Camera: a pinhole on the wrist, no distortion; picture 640 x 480 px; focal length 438.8 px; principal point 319.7 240.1 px. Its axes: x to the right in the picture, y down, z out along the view. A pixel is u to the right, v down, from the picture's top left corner.
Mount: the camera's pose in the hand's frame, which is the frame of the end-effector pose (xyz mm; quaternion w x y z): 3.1 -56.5 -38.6 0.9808 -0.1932 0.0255 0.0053
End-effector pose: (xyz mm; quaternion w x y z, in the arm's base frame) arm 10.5 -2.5 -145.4 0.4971 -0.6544 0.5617 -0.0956
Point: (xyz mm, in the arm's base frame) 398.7 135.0 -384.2
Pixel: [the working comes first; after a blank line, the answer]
In the camera's frame: 96.4 -184.2 465.7

410.6 66.5
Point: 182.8 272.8 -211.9
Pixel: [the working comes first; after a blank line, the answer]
In the camera's frame: -159.8 -96.5 317.6

98.9 106.8
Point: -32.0 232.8 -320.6
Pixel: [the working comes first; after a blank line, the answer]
In the camera's frame: -148.7 146.0 292.6

96.6 459.1
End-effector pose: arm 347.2 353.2 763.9 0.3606 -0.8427 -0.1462 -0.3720
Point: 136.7 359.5 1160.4
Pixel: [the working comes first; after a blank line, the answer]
In the camera's frame: 156.6 -143.2 -320.8

behind the camera
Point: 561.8 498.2 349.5
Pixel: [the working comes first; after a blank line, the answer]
In the camera's frame: -186.6 86.6 508.0

158.5 314.9
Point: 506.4 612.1 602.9
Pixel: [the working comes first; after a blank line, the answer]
In the camera's frame: -38.2 -108.8 366.4

274.0 109.8
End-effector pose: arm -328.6 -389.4 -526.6 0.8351 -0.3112 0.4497 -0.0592
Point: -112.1 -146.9 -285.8
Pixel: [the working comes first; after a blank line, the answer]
In the camera's frame: -161.1 -88.2 408.3

146.5 145.3
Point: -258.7 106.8 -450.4
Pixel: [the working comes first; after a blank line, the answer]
In the camera's frame: -222.4 236.5 469.5

111.8 461.2
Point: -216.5 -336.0 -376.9
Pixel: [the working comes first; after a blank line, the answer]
In the camera's frame: -75.2 -85.4 190.2

146.1 43.2
